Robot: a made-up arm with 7 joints. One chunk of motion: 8 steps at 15 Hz.
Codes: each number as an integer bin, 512 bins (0 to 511) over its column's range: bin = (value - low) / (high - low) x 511, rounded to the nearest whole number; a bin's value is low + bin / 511 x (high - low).
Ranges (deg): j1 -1..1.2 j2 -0.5..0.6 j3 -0.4..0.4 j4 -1.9..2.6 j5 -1.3..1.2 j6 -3..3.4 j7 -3.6..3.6
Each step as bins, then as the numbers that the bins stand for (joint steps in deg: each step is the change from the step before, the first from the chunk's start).
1 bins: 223 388 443 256 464 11 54
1 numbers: -0.040 0.335 0.294 0.354 0.970 -2.862 -2.839
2 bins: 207 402 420 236 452 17 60
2 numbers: -0.109 0.365 0.258 0.178 0.911 -2.787 -2.755
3 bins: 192 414 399 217 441 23 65
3 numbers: -0.173 0.391 0.225 0.011 0.858 -2.712 -2.684
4 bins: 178 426 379 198 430 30 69
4 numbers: -0.234 0.417 0.193 -0.156 0.804 -2.624 -2.628
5 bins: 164 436 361 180 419 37 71
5 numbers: -0.294 0.439 0.165 -0.315 0.750 -2.537 -2.600
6 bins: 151 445 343 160 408 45 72
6 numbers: -0.350 0.458 0.137 -0.491 0.696 -2.436 -2.586
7 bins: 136 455 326 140 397 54 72
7 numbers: -0.414 0.479 0.110 -0.667 0.642 -2.324 -2.586
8 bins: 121 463 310 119 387 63 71
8 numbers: -0.479 0.497 0.085 -0.852 0.593 -2.211 -2.600
